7 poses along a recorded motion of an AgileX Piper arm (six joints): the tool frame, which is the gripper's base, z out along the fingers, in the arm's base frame.
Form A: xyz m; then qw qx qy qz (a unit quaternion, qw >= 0).
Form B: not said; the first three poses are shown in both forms.
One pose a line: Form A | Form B
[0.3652 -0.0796 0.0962 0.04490 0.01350 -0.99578 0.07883] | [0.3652 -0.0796 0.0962 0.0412 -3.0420 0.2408]
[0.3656 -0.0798 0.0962 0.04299 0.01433 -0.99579 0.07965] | [0.3656 -0.0798 0.0962 0.0438 -3.0455 0.2436]
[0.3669 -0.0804 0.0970 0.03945 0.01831 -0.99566 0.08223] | [0.3669 -0.0804 0.0970 0.0561 -3.0518 0.2520]
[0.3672 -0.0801 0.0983 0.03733 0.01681 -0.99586 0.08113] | [0.3672 -0.0801 0.0983 0.0516 -3.0564 0.2490]
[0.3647 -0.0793 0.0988 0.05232 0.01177 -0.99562 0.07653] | [0.3647 -0.0793 0.0988 0.0358 -3.0278 0.2327]
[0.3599 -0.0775 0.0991 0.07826 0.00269 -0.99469 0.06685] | [0.3599 -0.0775 0.0991 0.0081 -2.9782 0.2002]
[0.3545 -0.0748 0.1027 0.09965 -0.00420 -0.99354 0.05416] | [0.3545 -0.0748 0.1027 -0.0124 -2.9376 0.1601]
